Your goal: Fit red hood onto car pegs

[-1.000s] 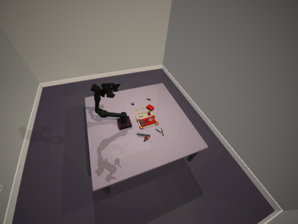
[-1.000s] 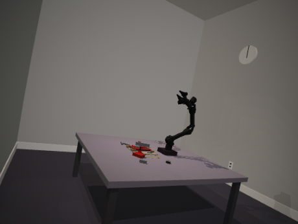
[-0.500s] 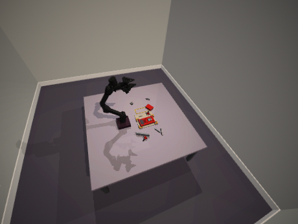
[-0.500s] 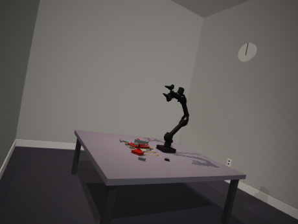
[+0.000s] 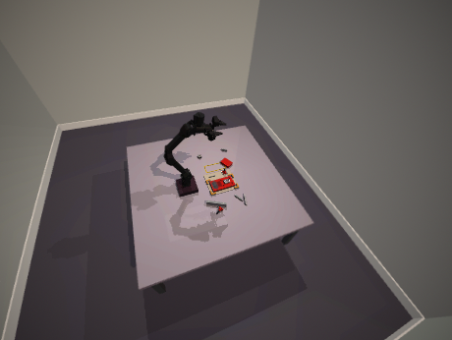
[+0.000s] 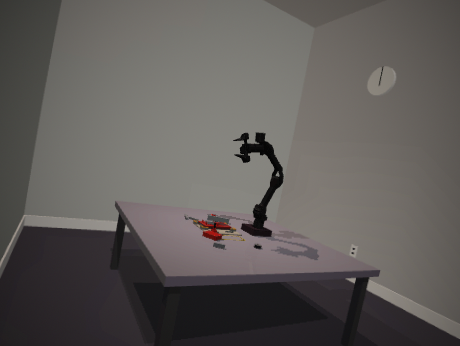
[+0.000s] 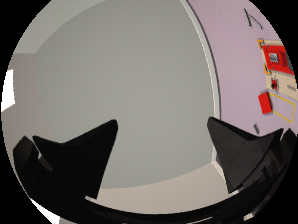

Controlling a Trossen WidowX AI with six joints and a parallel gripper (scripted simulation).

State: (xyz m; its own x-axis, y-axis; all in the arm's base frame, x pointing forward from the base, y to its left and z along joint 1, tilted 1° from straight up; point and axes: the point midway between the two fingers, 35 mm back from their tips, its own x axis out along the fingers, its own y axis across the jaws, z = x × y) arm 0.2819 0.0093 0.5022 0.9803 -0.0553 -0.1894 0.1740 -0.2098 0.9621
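The red hood is 53 cm below my gripper tip, 15 cm to the left of it and 11 cm ahead of it. Also, from my gripper tip: grey piece (54 cm below, 24 cm to the right, 8 cm ahead).
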